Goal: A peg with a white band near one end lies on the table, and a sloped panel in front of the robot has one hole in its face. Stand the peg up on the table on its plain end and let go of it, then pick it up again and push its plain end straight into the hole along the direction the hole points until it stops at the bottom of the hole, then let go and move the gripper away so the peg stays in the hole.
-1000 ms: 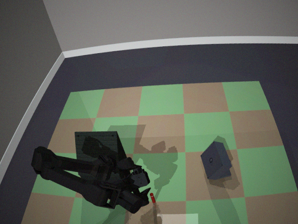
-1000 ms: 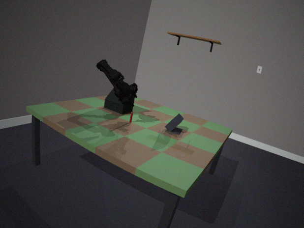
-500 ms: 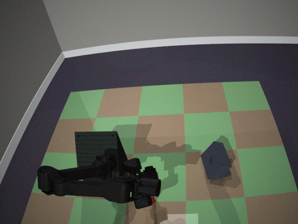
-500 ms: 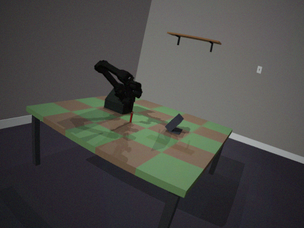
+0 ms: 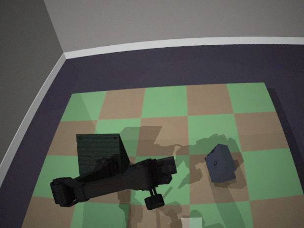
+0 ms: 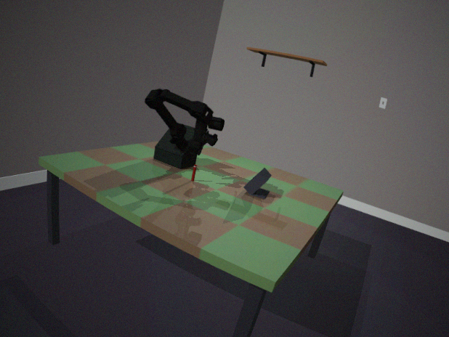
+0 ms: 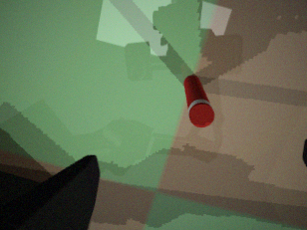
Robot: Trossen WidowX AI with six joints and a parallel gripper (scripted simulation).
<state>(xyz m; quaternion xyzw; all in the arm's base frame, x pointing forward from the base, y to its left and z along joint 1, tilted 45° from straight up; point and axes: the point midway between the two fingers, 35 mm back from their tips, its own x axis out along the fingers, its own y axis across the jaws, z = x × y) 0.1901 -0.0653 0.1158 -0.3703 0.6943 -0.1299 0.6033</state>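
Now: gripper tip 6 cm above the red peg and 1 cm short of it. Also, from my gripper tip: dark sloped panel (28 cm ahead, 17 cm to the left, 6 cm below).
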